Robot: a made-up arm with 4 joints.
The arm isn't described. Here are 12 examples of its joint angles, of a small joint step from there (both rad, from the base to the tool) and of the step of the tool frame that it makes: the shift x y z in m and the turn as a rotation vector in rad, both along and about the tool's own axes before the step.
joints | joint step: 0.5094 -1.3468 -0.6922 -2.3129 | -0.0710 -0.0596 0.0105 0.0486
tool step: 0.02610 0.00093 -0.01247 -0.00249 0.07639 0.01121
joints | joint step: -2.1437 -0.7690 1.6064 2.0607 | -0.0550 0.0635 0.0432 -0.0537
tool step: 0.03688 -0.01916 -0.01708 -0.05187 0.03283 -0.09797
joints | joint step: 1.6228 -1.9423 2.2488 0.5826 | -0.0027 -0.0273 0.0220 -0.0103
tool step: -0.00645 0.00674 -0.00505 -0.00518 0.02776 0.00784
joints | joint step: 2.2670 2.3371 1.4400 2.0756 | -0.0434 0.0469 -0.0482 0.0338
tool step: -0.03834 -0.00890 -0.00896 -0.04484 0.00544 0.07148
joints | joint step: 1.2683 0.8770 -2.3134 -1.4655 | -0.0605 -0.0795 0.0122 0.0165
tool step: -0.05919 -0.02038 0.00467 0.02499 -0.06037 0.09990
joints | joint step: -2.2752 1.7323 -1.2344 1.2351 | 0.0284 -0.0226 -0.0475 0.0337
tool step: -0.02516 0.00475 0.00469 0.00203 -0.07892 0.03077
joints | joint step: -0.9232 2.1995 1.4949 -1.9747 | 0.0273 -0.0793 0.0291 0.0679
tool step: -0.01366 -0.01994 -0.03678 -0.07062 -0.03423 0.04786
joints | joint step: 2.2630 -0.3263 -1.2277 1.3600 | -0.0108 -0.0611 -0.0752 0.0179
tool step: -0.01225 0.01891 -0.00816 -0.04426 -0.08964 0.00916
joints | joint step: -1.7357 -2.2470 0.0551 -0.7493 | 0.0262 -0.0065 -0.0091 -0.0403
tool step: 0.01475 -0.00478 0.01021 0.00311 -0.01943 -0.04762
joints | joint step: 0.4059 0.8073 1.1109 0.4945 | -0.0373 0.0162 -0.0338 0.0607
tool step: -0.02058 -0.00521 0.00662 -0.00734 -0.02594 0.04541
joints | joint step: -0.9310 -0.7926 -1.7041 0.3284 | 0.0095 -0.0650 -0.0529 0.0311
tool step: -0.03268 0.00819 0.01677 0.02123 -0.07687 0.03506
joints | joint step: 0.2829 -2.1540 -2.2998 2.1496 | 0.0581 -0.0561 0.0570 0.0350
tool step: -0.01238 0.00830 0.00509 0.04103 0.09855 0.09664
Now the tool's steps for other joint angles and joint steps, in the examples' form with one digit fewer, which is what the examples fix.
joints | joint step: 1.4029 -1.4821 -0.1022 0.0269 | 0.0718 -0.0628 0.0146 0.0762
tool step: -0.0233 0.0048 -0.0126 -0.0862 0.0038 0.0133
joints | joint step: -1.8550 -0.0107 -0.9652 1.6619 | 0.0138 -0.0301 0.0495 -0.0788
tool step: 0.0407 0.0008 -0.0057 -0.0136 0.0506 -0.1077
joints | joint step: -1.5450 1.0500 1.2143 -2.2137 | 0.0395 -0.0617 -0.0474 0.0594
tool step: -0.0180 -0.0133 -0.0550 -0.0998 0.0289 0.0557
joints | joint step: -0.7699 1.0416 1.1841 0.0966 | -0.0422 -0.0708 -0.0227 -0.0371
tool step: 0.0109 -0.0162 -0.0063 -0.0085 0.0573 -0.0853
